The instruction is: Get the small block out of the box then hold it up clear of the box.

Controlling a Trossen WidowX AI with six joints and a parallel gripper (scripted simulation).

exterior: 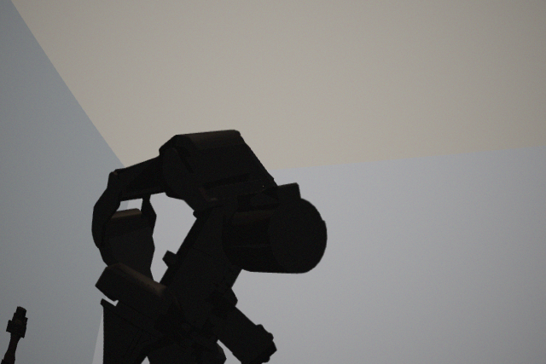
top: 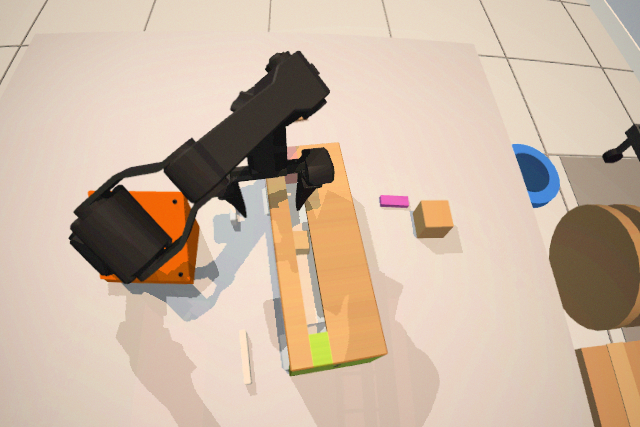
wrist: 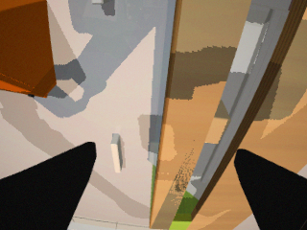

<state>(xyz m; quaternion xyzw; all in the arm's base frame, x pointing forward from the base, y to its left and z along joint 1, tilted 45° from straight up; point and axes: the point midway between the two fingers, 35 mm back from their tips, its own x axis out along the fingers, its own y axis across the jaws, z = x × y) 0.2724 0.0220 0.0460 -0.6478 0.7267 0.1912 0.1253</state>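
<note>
Now: the olive-tan block 4 cm ahead of my gripper tip, 3 cm to the right of it and 7 cm below it. Also, from my gripper tip: box: 3 cm ahead, 5 cm to the right, 9 cm below; then thin brown stick: 4 cm ahead, 30 cm to the left, 15 cm below.
</note>
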